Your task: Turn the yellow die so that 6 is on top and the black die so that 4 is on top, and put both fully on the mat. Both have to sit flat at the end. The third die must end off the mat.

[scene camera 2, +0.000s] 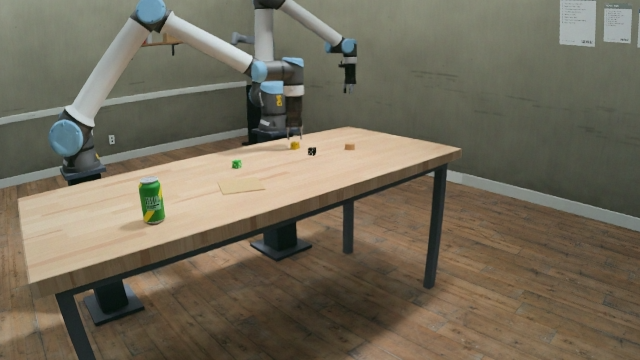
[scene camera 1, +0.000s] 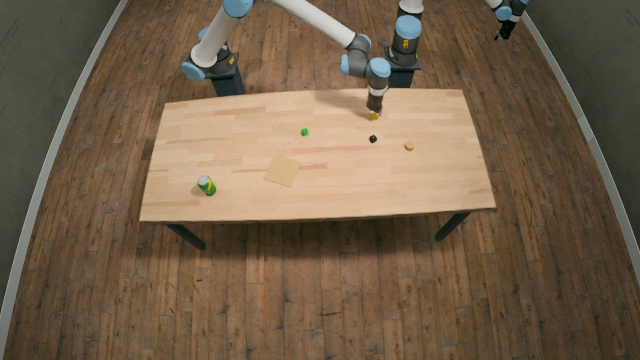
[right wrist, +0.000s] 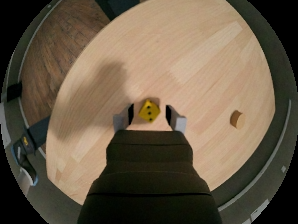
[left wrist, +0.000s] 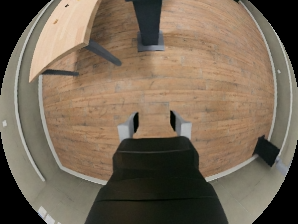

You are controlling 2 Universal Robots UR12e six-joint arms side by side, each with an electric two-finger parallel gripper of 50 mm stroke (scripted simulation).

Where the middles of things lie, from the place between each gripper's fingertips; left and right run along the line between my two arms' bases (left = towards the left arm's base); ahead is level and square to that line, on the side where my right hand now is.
Labels:
The tan mat (scene camera 1: 282,170) lies 470 mm to the right of my right hand, 300 mm ahead of it and 60 mm below it.

